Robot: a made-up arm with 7 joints.
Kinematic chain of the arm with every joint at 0, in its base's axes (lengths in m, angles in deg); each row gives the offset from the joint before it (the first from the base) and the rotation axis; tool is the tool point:
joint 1: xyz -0.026 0 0.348 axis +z
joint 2: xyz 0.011 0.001 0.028 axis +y
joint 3: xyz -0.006 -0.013 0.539 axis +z
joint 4: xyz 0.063 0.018 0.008 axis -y
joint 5: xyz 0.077 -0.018 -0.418 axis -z
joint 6: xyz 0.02 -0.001 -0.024 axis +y
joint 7: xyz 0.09 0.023 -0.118 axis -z
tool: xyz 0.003 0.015 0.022
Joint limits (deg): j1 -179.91..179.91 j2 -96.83..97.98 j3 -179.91..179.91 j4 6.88..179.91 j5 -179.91..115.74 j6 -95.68..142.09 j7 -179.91..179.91
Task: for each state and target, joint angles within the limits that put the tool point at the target. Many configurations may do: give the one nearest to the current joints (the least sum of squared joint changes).
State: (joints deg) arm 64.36 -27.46 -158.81 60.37 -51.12 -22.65 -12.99
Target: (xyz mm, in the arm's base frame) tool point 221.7 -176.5 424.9
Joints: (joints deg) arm 77.83 -16.72 -142.14 10.47 -67.40 -26.40 -13.24
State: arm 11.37 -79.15 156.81 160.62 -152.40 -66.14 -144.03
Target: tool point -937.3 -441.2 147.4
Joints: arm 25.46 -91.56 160.46 170.49 -147.92 -24.96 -143.04
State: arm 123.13 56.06 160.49 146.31 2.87 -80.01 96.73
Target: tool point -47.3 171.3 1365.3
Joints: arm 108.35 19.23 173.52 136.78 -8.87 -63.50 95.85
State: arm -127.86 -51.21 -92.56 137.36 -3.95 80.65 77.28
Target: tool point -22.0 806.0 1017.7
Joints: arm -127.80 -46.24 -89.77 130.56 -3.84 85.62 77.17
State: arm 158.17 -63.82 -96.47 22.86 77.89 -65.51 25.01
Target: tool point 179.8 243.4 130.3
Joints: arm 174.61 -89.29 -109.12 16.87 80.05 -55.48 24.75
